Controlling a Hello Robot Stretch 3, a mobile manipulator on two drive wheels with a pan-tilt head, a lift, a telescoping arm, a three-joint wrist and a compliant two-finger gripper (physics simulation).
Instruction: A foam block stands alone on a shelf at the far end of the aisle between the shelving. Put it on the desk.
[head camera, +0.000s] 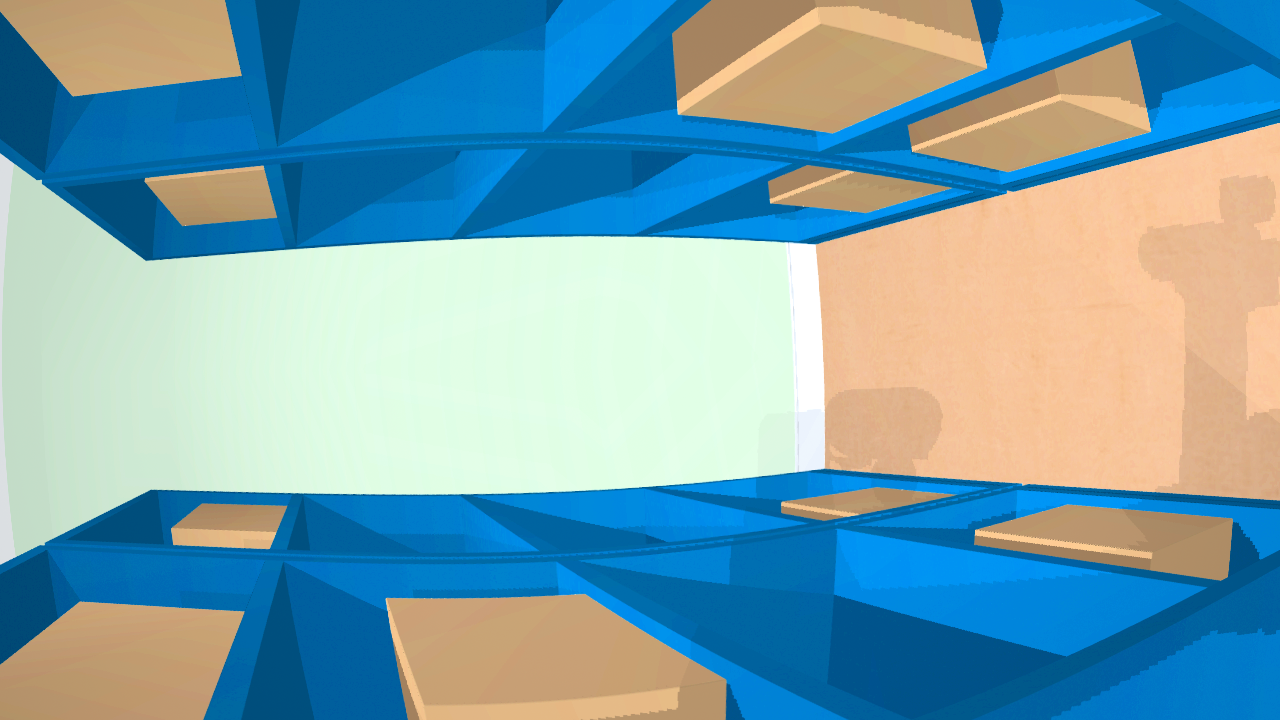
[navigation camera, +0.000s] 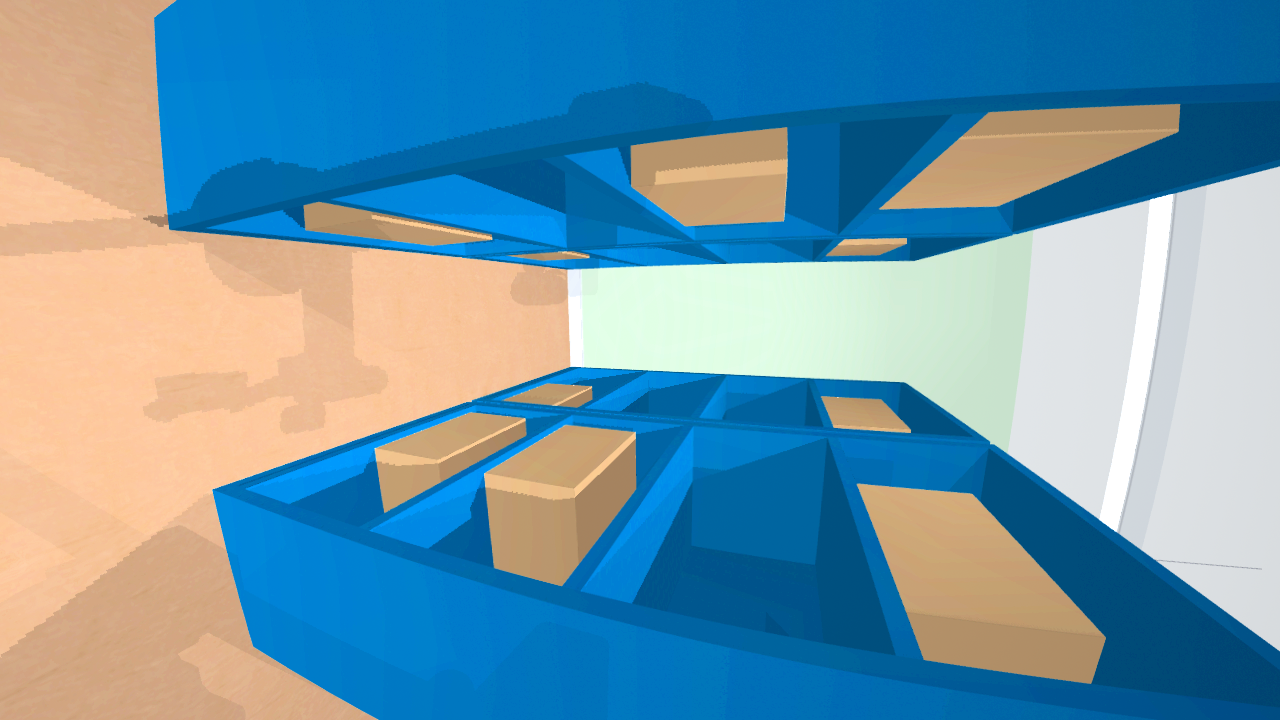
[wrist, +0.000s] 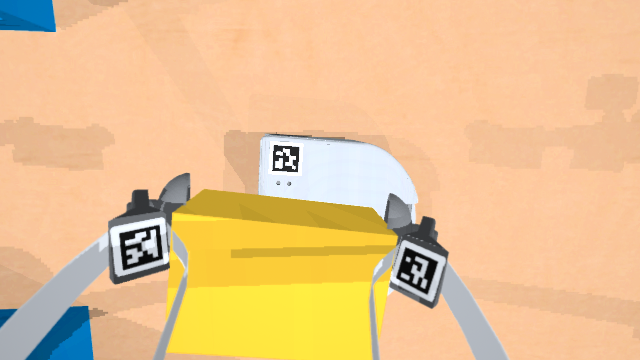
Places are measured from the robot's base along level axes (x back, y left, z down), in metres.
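Where they show: gripper, fingertip midpoint: (wrist: 289, 210).
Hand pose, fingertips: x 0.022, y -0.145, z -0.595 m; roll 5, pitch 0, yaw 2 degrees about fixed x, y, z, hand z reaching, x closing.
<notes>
After its pixels a point has its place.
My gripper (wrist: 289, 210) {x 0.022, y -0.145, z -0.595 m} is shut on the yellow foam block (wrist: 280, 320) {x 0.023, y -0.109, z -0.641 m}, with one fingertip against each side of it. The block is held in front of the wrist camera, above the floor and partly over my white base (wrist: 335, 165) {x 0.094, y -0.124, z -0.160 m}. Its lower end is cut off by the frame edge. The desk does not show in these views. Gripper and block do not show in the head or navigation view.
Blue shelving (head camera: 492, 140) (navigation camera: 626, 44) with brown boxes (head camera: 554, 653) (navigation camera: 984, 573) flanks the aisle. A pale green wall (head camera: 447, 358) {x -2.331, y 0.075, z -0.994 m} (navigation camera: 805, 313) {x -2.326, y 0.133, z -1.394 m} closes its end. Blue shelving corners (wrist: 25, 15) {x -0.490, y -0.351, z -0.076 m} show at the wrist view's left. Shadows lie on the wooden floor (head camera: 1011, 358) {x -1.443, y 0.073, z 0.000 m}.
</notes>
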